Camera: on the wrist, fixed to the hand. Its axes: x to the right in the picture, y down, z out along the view.
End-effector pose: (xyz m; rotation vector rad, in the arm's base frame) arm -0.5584 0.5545 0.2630 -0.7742 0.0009 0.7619
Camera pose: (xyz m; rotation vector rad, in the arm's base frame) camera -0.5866 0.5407 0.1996 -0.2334 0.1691 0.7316
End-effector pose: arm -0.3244 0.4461 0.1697 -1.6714 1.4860 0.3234
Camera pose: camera -0.3897 0.4239 0.1854 -1.2128 1.3865 -0.0556
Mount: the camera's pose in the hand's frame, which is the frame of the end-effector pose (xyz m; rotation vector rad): -0.0124 0.0510 -0.0474 0.5522 -0.0404 0.0012
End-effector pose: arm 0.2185 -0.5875 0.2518 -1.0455 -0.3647 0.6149
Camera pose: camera 0.2201 -0.6098 0.1847 -0.5052 -0.2094 0.6880
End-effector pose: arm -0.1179 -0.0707 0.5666 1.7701 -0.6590 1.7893
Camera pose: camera -0.1873 -0.0769 0.5545 2.1527 -0.1798 2.0767
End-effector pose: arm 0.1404 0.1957 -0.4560 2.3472 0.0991 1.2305
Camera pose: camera 0.0876 0.1655 -0.4199 -2.8298 -0.4781 -1.2756
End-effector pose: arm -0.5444 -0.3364 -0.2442 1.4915 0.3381 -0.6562
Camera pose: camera -0.5152 -0.2900 -0.1995 1.9975 0.1255 -0.8189
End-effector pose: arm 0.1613 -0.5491 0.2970 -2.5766 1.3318 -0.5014
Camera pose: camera 0.0981 -0.5692 0.3216 -2.1171 1.0024 -0.6979
